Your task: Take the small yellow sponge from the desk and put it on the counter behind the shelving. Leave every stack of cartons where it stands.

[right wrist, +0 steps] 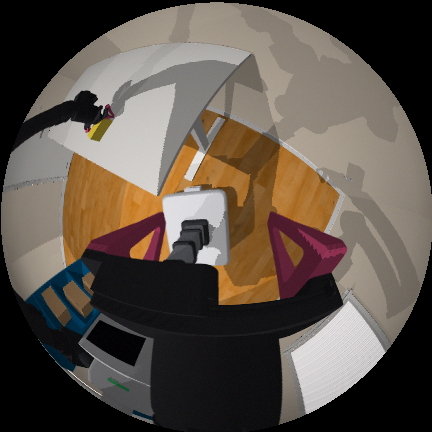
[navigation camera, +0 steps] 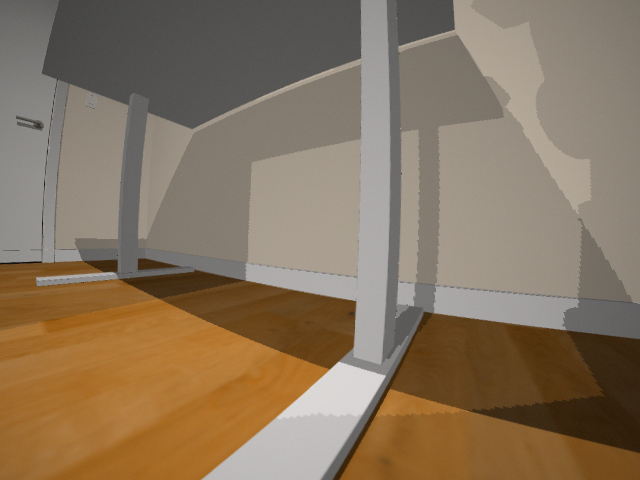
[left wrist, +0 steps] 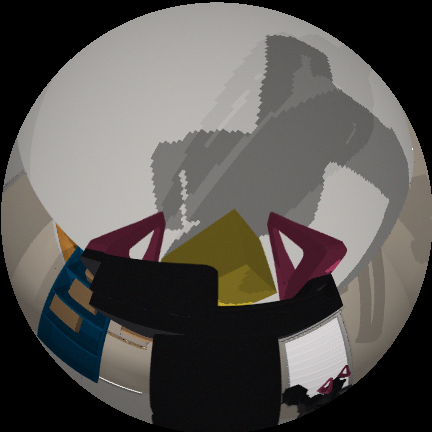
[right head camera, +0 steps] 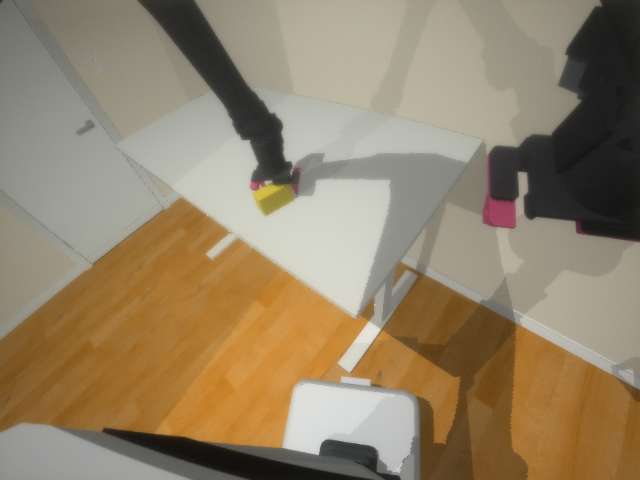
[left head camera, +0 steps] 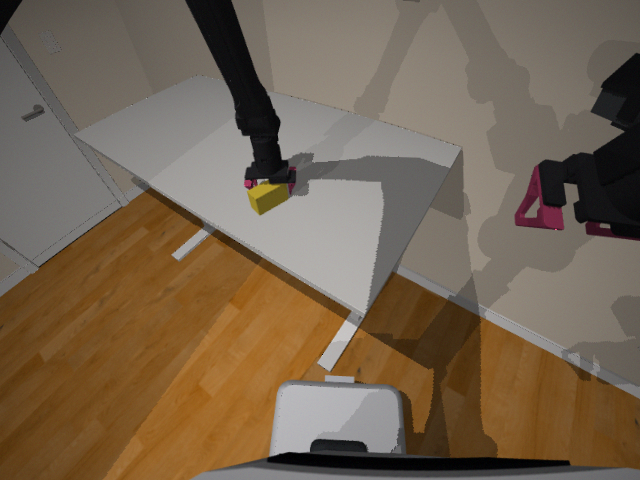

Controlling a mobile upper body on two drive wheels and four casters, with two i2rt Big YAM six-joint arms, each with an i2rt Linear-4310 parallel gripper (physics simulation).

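Places are measured from the left arm's base along level axes (x left, y back, z up), in centimetres.
Pixels of known places: left gripper, between the fingertips: (left wrist: 215,217); right gripper, between the fingertips: (right wrist: 216,217) (right head camera: 530,222) (left head camera: 552,224).
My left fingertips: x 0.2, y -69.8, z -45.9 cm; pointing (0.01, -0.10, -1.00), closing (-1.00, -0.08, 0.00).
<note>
Ahead of a thing's pixels: the offset from my left fingertips to its top centre. "pt": to the spot under its first point. Level surfaces: height alone.
The yellow sponge @[dx +0.6, dy +4.1, dz +6.2 cm] (left head camera: 268,198) (right head camera: 273,199) (left wrist: 230,245) (right wrist: 100,130) is at the desk @[dz +0.0 cm] (left head camera: 330,232) (right head camera: 330,248) (left wrist: 125,100) (right wrist: 135,150), turned askew. Whether it lies flat is unclear. My left gripper (left head camera: 270,188) (right head camera: 275,187) (left wrist: 215,217) (right wrist: 105,121) is open low over the desk; the sponge is between its spread fingers, with a gap at the right finger in the left wrist view. My right gripper (left head camera: 576,230) (right head camera: 553,229) (right wrist: 216,217) is open and empty, off to the right of the desk. I cannot make out the counter.
Blue shelving (left wrist: 87,357) with cartons (left wrist: 66,314) (right wrist: 56,305) shows at the lower left of both wrist views. A wall is behind the desk, a door (left head camera: 51,155) (right head camera: 62,155) at the left. The desk's white leg @[pt dx -31.3, dy +0.3, dz -67.4 cm] (navigation camera: 377,206) stands close ahead of the base.
</note>
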